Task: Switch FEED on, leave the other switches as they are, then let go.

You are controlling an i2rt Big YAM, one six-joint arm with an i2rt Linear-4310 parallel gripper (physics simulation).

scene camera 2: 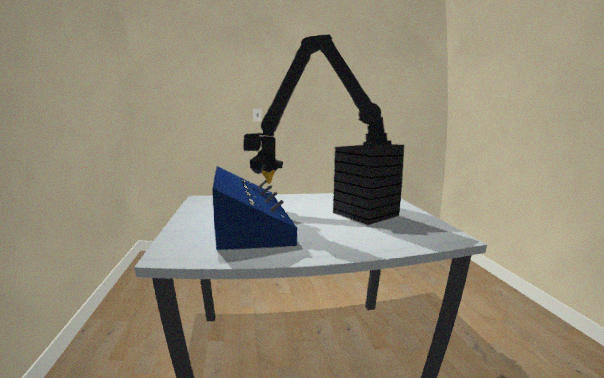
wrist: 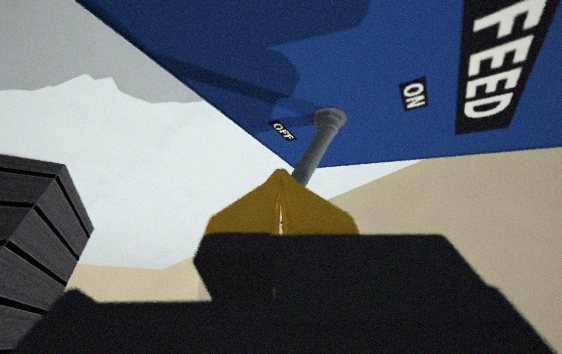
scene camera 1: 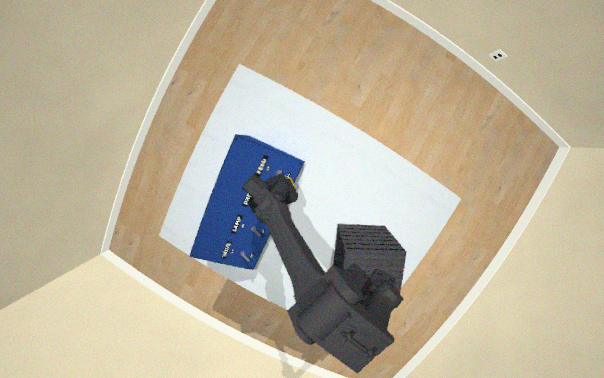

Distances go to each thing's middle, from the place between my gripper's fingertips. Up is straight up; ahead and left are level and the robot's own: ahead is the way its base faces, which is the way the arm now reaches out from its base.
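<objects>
Blue switch box (scene camera 1: 226,232) located 19 cm to the left of my hand, 10 cm ahead of it and 3 cm below it.
</objects>
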